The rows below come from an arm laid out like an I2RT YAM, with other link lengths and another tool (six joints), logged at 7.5 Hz.
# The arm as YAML. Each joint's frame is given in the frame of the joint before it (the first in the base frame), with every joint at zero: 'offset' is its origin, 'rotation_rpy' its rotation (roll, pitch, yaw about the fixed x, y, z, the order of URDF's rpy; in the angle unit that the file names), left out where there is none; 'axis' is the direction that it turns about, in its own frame. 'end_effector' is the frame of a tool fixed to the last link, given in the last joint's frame.
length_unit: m
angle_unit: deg
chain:
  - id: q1
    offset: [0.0, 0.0, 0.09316]
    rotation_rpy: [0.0, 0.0, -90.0]
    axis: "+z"
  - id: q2
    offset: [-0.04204, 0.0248, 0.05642]
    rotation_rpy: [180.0, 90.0, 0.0]
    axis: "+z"
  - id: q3
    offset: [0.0, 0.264, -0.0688]
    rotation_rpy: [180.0, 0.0, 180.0]
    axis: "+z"
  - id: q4
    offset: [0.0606, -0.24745, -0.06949]
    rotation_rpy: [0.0, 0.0, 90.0]
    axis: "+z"
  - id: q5
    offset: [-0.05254, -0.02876, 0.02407]
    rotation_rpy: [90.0, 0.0, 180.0]
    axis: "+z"
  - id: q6
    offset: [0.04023, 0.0, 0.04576]
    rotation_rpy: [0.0, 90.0, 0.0]
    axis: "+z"
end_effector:
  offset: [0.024, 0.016, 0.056]
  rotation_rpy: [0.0, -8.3, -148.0]
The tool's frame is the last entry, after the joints.
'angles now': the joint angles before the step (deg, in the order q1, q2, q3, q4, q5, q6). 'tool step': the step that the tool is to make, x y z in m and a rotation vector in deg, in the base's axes. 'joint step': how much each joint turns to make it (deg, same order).
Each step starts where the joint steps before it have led.
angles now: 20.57 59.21 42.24 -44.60 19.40 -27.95
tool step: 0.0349 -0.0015 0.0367 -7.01 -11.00 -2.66
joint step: 0.00 4.26 5.96 7.74 10.18 -3.81
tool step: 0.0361 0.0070 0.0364 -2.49 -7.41 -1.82
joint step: -0.04 6.37 8.53 5.13 4.88 -2.28
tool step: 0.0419 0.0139 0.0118 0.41 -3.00 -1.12
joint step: 0.05 9.29 8.05 3.97 1.31 0.39
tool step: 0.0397 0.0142 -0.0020 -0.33 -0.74 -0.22
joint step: -0.01 9.10 7.23 2.66 0.53 -0.35
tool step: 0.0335 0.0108 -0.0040 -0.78 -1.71 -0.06
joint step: -0.16 7.21 5.60 3.74 0.78 -1.34
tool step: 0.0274 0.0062 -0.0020 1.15 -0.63 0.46
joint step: -0.76 5.67 5.82 0.89 -1.49 -0.11
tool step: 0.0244 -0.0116 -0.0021 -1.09 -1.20 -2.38
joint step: -2.29 4.35 4.16 1.76 0.93 -1.32
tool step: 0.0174 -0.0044 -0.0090 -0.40 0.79 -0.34
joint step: -1.28 3.68 3.07 0.24 -0.66 -0.85
